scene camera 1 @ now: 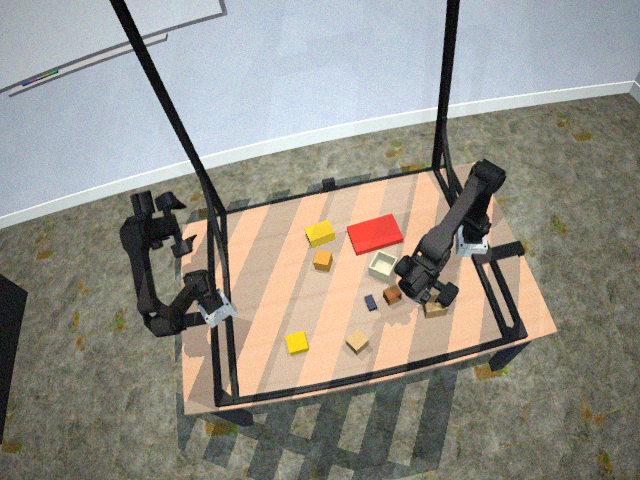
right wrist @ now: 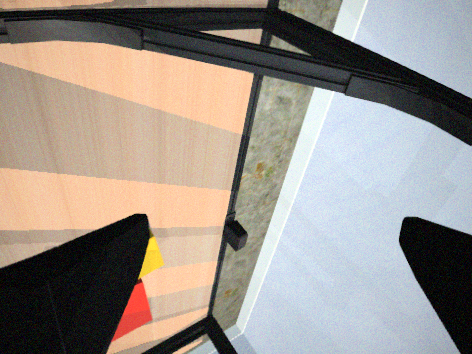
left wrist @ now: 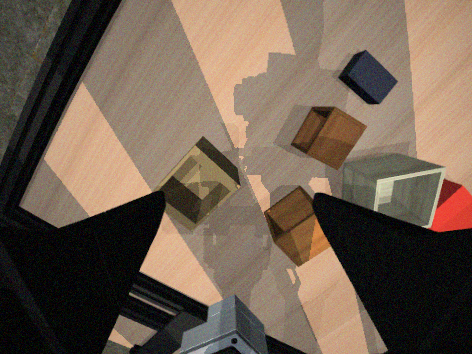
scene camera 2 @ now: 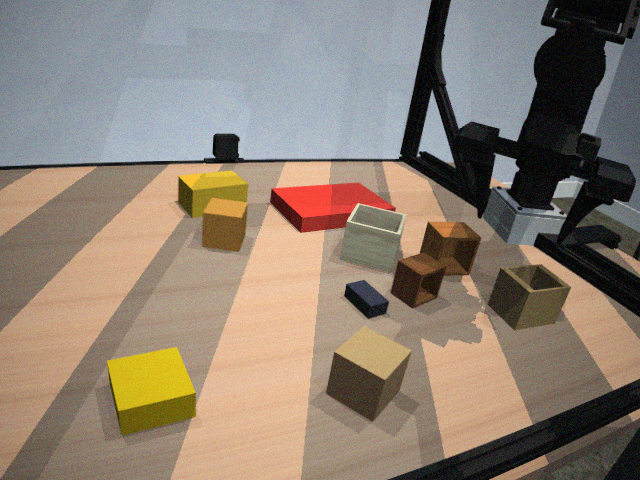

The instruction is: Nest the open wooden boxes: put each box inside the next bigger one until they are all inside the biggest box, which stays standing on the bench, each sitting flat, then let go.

left gripper: open, holds nothing
right gripper: open, holds nothing
a pale grey-green box [scene camera 2: 372,235]: on the table
an orange-brown box [scene camera 2: 454,244]: on the table
a small dark brown box [scene camera 2: 417,280]: on the table
an olive box [scene camera 2: 528,296]: on the table
a tan cube [scene camera 2: 367,371]: on the table
an orange cube [scene camera 2: 224,221]: on the table
